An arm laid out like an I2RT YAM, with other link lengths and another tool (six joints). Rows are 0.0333 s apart.
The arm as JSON. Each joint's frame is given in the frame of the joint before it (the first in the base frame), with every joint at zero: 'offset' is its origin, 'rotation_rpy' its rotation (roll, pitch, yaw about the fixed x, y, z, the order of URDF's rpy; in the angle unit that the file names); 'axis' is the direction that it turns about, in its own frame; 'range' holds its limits. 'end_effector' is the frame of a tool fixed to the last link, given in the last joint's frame.
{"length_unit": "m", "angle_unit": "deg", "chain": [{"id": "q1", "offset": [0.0, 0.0, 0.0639], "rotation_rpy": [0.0, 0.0, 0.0], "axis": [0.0, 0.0, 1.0], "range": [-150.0, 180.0]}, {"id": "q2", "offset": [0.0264, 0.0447, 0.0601], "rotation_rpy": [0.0, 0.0, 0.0], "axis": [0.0, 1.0, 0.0], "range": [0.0, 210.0]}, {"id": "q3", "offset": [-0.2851, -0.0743, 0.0], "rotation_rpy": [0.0, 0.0, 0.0], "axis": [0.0, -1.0, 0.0], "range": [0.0, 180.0]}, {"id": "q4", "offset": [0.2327, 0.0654, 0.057], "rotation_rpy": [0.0, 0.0, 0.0], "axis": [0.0, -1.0, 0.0], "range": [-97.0, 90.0]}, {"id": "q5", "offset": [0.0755, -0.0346, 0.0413], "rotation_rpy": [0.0, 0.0, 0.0], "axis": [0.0, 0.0, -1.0], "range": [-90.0, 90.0]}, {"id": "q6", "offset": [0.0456, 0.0, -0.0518], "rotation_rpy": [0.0, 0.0, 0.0], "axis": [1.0, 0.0, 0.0], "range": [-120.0, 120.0]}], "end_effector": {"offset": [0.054, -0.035, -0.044], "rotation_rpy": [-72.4, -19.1, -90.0]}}
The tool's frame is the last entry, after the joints.
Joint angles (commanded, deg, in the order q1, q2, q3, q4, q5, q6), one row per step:
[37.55 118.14 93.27 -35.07 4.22 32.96]
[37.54 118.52 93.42 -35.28 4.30 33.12]
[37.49 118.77 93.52 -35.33 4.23 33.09]
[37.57 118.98 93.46 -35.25 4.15 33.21]
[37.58 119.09 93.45 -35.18 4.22 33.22]
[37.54 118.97 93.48 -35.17 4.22 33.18]
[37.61 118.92 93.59 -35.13 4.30 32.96]
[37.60 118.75 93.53 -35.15 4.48 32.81]
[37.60 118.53 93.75 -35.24 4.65 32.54]
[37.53 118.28 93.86 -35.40 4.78 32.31]
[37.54 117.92 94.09 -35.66 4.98 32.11]
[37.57 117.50 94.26 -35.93 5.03 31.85]
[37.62 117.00 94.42 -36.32 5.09 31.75]
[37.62 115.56 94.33 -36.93 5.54 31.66]
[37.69 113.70 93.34 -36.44 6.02 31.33]
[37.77 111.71 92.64 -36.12 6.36 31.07]
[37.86 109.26 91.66 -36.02 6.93 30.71]
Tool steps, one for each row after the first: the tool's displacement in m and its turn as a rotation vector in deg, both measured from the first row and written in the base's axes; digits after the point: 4 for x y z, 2 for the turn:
[0.0001 0.0000 -0.0021 -0.25 0.35 -0.19]
[0.0005 0.0000 -0.0034 -0.34 0.53 -0.18]
[0.0001 0.0007 -0.0051 -0.35 0.76 -0.16]
[0.0002 0.0008 -0.0059 -0.42 0.76 -0.20]
[0.0005 0.0006 -0.0049 -0.34 0.62 -0.20]
[0.0009 0.0011 -0.0040 -0.37 0.37 0.02]
[0.0009 0.0004 -0.0030 -0.51 0.17 0.05]
[0.0017 0.0003 -0.0005 -0.53 -0.27 0.20]
[0.0021 -0.0006 0.0018 -0.60 -0.55 0.26]
[0.0023 -0.0010 0.0053 -0.63 -0.96 0.34]
[0.0021 -0.0013 0.0089 -0.58 -1.31 0.56]
[0.0013 -0.0018 0.0130 -0.51 -1.58 0.67]
[-0.0008 -0.0045 0.0223 -0.41 -2.42 0.50]
[-0.0034 -0.0072 0.0308 -0.06 -3.83 0.58]
[-0.0060 -0.0096 0.0413 0.57 -5.34 0.66]
[-0.0104 -0.0138 0.0532 0.96 -6.96 0.70]

